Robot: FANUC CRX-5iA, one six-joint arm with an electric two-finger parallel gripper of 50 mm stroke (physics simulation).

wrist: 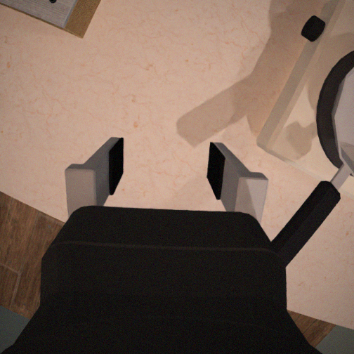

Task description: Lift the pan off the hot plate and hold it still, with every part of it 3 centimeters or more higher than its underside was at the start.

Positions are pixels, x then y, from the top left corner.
my gripper: 165,157
cream hot plate: 298,130
